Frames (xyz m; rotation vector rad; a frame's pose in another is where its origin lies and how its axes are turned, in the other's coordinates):
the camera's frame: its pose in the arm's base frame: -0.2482 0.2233 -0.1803 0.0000 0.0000 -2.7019
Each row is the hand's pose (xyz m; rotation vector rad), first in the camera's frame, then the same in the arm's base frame.
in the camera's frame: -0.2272 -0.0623 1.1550 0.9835 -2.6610 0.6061
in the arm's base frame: -0.0691 0.3764 0.9747 -2.2448 -1.4511 -0.1980
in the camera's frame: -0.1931 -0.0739 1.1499 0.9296 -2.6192 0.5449
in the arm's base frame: -0.1049 0.3724 0.9696 -2.2718 -1.4271 -0.3014
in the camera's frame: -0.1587 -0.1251 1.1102 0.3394 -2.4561 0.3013
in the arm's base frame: -0.1578 0.4041 0.9299 -2.4921 -0.9300 -0.8018
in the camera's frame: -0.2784 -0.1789 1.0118 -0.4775 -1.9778 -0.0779
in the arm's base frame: -0.0724 0.5037 0.8315 -2.5393 0.0433 -1.5513
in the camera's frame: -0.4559 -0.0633 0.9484 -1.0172 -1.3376 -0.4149
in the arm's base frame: 0.1374 0.4746 0.7681 2.0625 -0.9467 2.0647
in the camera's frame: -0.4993 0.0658 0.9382 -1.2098 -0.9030 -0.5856
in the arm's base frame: 0.2316 0.3763 0.7579 1.5091 -1.2964 2.1523
